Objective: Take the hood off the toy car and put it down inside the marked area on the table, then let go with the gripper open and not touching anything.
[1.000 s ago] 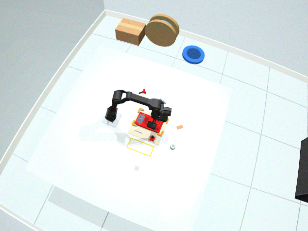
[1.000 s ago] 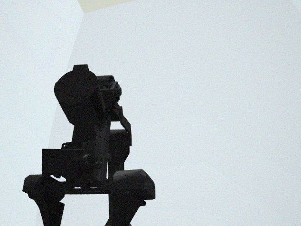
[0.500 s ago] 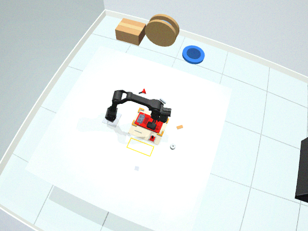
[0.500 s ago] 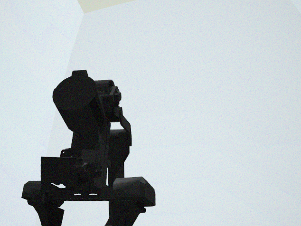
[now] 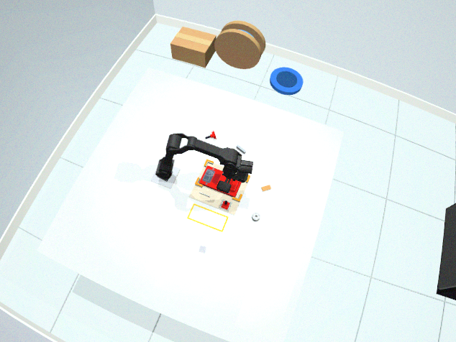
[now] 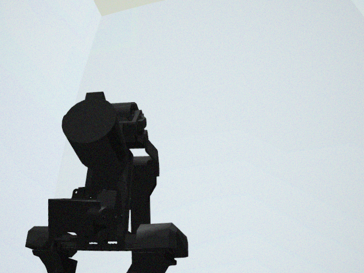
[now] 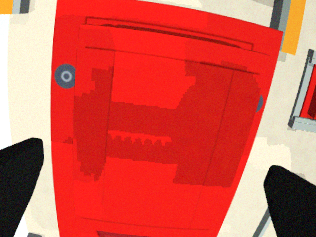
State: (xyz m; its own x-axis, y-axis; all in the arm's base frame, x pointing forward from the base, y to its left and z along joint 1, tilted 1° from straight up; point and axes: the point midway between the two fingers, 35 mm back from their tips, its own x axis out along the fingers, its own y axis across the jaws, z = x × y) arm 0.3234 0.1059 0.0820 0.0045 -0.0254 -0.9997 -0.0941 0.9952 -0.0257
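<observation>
My gripper tip is 2 cm above the red hood.
</observation>
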